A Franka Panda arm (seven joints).
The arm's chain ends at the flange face. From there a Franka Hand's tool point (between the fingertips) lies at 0.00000 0.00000 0.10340 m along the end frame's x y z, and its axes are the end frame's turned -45 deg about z.
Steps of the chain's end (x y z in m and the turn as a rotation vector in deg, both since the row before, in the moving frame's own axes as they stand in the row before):
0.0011 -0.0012 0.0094 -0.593 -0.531 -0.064
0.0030 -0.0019 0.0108 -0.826 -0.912 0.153
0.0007 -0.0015 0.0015 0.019 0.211 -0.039
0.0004 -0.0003 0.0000 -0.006 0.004 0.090
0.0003 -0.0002 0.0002 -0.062 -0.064 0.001
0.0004 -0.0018 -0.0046 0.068 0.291 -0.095
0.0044 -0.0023 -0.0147 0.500 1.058 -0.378
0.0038 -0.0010 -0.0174 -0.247 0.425 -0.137
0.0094 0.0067 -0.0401 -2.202 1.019 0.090
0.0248 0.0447 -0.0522 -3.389 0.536 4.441
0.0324 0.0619 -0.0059 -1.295 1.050 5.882
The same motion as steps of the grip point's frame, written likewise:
0.0002 0.0000 0.0094 -0.044 -0.795 -0.064
0.0012 0.0007 0.0108 0.061 -1.229 0.153
0.0018 -0.0003 0.0015 -0.136 0.163 -0.039
0.0005 0.0001 0.0000 -0.007 -0.001 0.090
0.0002 0.0001 0.0002 0.001 -0.089 0.001
0.0020 -0.0007 -0.0046 -0.158 0.254 -0.095
0.0067 0.0022 -0.0147 -0.395 1.102 -0.378
0.0036 0.0028 -0.0174 -0.475 0.126 -0.137
0.0004 0.0155 -0.0402 -2.278 -0.837 0.090
-0.0179 0.0540 -0.0524 -2.775 -2.017 4.441
-0.0213 0.0697 -0.0059 -1.658 -0.173 5.882

